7 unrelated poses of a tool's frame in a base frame.
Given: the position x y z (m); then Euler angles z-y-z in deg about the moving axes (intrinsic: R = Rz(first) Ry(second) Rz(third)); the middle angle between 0 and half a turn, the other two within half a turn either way.
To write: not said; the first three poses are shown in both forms.
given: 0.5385 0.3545 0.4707 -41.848 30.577 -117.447
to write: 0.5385 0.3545 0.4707 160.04 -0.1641 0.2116 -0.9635
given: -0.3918 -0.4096 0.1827 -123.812 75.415 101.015
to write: -0.3918 -0.4096 0.1827 78.29 0.8957 -0.3694 -0.2477
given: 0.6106 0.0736 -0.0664 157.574 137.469 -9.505
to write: 0.6106 0.0736 -0.0664 168.55 -0.9306 0.1054 0.3504
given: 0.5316 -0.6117 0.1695 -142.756 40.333 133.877
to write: 0.5316 -0.6117 0.1695 41.26 0.6507 -0.7308 -0.2062
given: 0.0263 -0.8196 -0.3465 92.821 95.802 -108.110
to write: 0.0263 -0.8196 -0.3465 96.72 -0.9763 -0.1803 -0.1193
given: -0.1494 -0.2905 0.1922 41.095 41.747 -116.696
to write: -0.1494 -0.2905 0.1922 84.83 -0.5184 0.1017 -0.8491
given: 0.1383 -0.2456 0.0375 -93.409 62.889 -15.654
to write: 0.1383 -0.2456 0.0375 120.65 0.3768 0.4674 -0.7997
